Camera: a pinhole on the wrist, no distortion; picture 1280 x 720 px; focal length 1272.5 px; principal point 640.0 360.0 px. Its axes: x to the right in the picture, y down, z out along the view. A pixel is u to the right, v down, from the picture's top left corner.
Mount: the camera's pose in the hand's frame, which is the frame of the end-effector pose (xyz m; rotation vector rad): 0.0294 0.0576 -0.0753 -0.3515 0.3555 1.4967
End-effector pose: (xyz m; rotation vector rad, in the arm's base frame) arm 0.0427 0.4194 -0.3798 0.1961 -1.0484 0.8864
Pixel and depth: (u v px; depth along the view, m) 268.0 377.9 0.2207
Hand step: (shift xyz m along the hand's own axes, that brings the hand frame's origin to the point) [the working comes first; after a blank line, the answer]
In the camera's frame: -0.0645 0.0031 0.2207

0.0263 0.0965 0.1513
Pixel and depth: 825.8 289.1 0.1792
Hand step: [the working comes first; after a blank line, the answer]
In the camera's frame: 0.0262 -0.0100 0.1792

0.0427 0.1591 0.0744
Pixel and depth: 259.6 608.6 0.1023
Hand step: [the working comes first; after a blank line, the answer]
In the camera's frame: -0.0306 0.0200 0.1023

0.0094 0.0758 0.0299
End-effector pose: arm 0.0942 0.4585 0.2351 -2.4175 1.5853 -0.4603
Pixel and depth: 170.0 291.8 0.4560
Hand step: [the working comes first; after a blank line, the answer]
In the camera's frame: -0.1684 -0.0244 0.4560

0.0523 0.1050 0.4086
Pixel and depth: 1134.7 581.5 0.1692
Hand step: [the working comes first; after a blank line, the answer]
In the camera's frame: 0.0658 0.0295 0.1692

0.0049 0.1921 0.0478
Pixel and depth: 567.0 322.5 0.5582
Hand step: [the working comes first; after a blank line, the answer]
In the camera's frame: -0.0320 -0.0164 0.5582

0.0514 0.2726 0.4406
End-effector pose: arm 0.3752 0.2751 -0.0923 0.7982 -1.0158 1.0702
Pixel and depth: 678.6 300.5 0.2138
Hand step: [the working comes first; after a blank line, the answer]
In the camera's frame: 0.0065 -0.0100 0.2138

0.0423 0.1566 0.1141
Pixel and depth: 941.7 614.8 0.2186
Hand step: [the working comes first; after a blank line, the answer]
In the camera's frame: 0.0518 0.0438 0.2186

-0.0094 0.2018 0.0982
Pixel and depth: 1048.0 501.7 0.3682
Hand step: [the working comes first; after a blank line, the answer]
In the camera's frame: 0.1181 0.0410 0.3682

-0.0019 0.3267 0.2037
